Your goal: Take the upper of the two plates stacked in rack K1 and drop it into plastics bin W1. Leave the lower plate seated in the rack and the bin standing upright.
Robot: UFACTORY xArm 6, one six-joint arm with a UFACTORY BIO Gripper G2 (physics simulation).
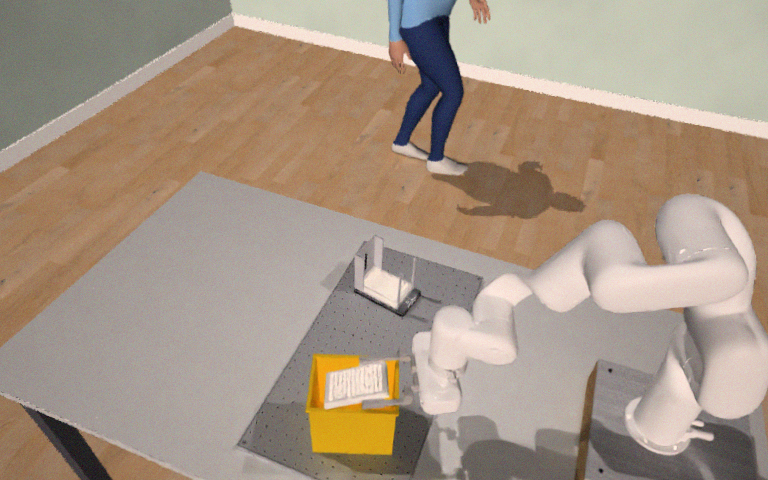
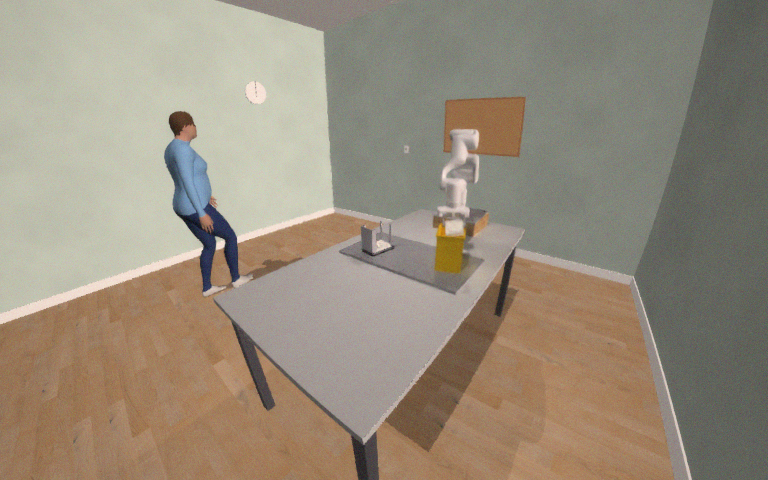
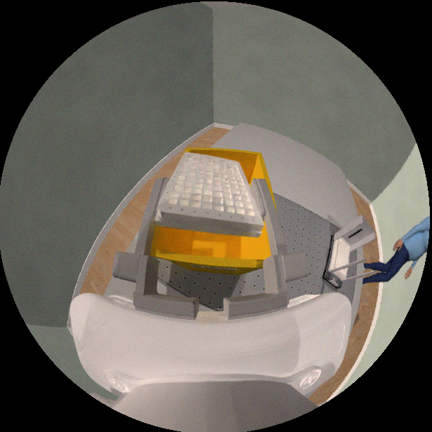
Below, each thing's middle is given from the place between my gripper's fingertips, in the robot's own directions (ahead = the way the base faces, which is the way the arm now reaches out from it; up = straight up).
Labels:
Now: hand 110 mm above the yellow plastics bin W1 (image 1: 348, 429), 10 mm to the left of it and 10 mm short of it.

